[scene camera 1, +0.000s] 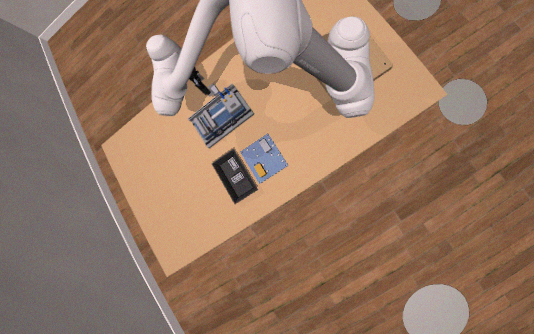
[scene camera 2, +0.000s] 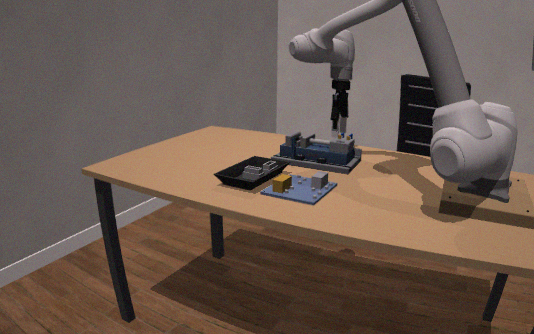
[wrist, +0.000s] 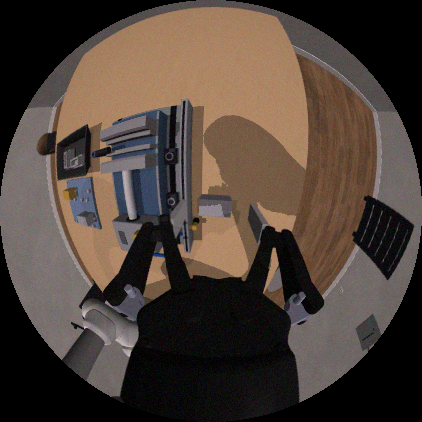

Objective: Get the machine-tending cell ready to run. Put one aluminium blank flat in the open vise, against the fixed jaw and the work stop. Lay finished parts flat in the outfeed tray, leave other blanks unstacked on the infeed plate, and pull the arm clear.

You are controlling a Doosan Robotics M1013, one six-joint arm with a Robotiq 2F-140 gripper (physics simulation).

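Places are measured from the arm's base along level axes (x ahead, y left, z up), in centimetres.
Pixels of known places: gripper, fingertip midpoint: [scene camera 1: 206, 87] [scene camera 2: 338, 134] [wrist: 217, 209]; arm's base at its link origin: [scene camera 2: 485, 187].
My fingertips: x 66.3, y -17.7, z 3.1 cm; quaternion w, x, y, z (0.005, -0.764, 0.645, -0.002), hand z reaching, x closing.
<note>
For each thing: its top centre in the pictures, then the offset to it from my fingertips.
- vise at its top centre: [wrist: 122, 189] [scene camera 2: 318, 135] [scene camera 1: 214, 112] dx +0.7, dy +15.3, dz +1.9 cm
- grey block at its top centre: [wrist: 214, 208] dx -1.6, dy +0.2, dz -4.4 cm
- grey blank at its top centre: [scene camera 2: 320, 174] [wrist: 81, 220] [scene camera 1: 264, 145] dx -14.7, dy +39.8, dz -3.6 cm
- blue infeed plate at its top centre: [scene camera 2: 300, 187] [wrist: 79, 203] [scene camera 1: 263, 158] dx -10.9, dy +44.7, dz -7.2 cm
- ochre block at its top centre: [scene camera 2: 282, 177] [wrist: 65, 195] [scene camera 1: 259, 170] dx -7.6, dy +49.8, dz -3.6 cm
The vise [scene camera 1: 216, 116] [scene camera 2: 317, 152] [wrist: 145, 192] shows a gap between its grey jaws; a narrow grey strip lies across it in the wrist view, and I cannot tell whether a blank is there. A grey block [wrist: 215, 206] lies on the table beside the vise's long rail. My gripper [scene camera 1: 210, 91] [scene camera 2: 339, 125] [wrist: 217, 209] is open and empty above the table by that block, one finger near the vise's edge. Two grey parts lie apart in the black outfeed tray [scene camera 1: 243, 188] [wrist: 86, 150]. A grey blank [scene camera 1: 265, 145] [scene camera 2: 319, 180] [wrist: 86, 218] sits on the blue infeed plate [scene camera 1: 272, 162] [scene camera 2: 305, 195].
An ochre block [scene camera 1: 260, 170] [scene camera 2: 282, 183] [wrist: 70, 193] also stands on the infeed plate, apart from the grey blank. Blue and brass fittings stick up at the vise's end near my fingers. A black drawer cabinet [scene camera 2: 416, 115] stands behind the table.
</note>
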